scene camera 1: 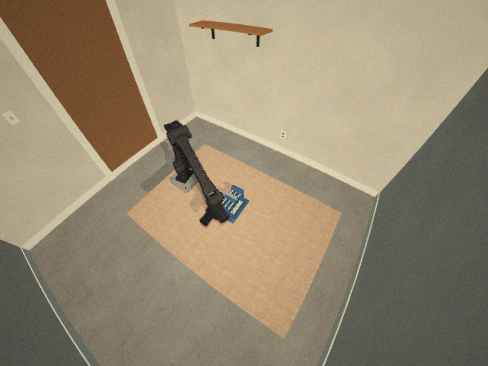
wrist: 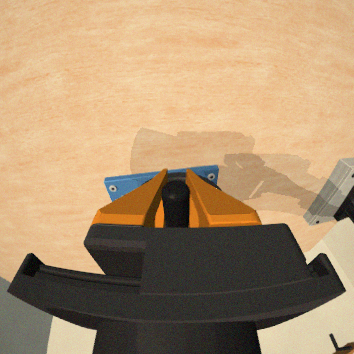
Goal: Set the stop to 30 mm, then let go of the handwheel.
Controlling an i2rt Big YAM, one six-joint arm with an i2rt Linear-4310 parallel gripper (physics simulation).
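Frame: origin at the arm's base, x ahead, y left, z up, level; centimetres.
Where they show: gripper, fingertip midpoint: (wrist: 176, 175); arm's base at its link origin: (scene camera 1: 184, 176).
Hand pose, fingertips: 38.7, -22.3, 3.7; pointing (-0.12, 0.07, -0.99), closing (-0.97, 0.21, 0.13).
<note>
Each offset is from my fingertips to the top centre of the thing, as dx, dy, dz. "spot": to the spot under its first point. Level surfaces: height alone.
The blue stop device (scene camera 1: 243, 203) (wrist: 131, 185) lies on the wooden mat beside the arm; its white markings are too small to read in the scene view. In the wrist view the black handwheel {spot: +0.1, +2.9, -3.2} (wrist: 177, 177) is mostly hidden behind the orange fingers, with its dark rim showing between and beside them. Its upright black knob {+0.5, +0.3, +4.5} (wrist: 176, 202) stands between the fingers. My gripper (wrist: 176, 175) is shut on this knob, one finger on each side. In the scene view the dark arm hides the fingers and the handwheel. The stop's position cannot be told.
The arm's grey base plate (scene camera 1: 182, 183) (wrist: 330, 192) stands on the edge of the wooden mat {dz -7.2} (scene camera 1: 280, 250). A wooden shelf (scene camera 1: 231, 27) hangs on the back wall, above a wall socket (scene camera 1: 283, 135). A brown door (scene camera 1: 85, 75) is at the left.
</note>
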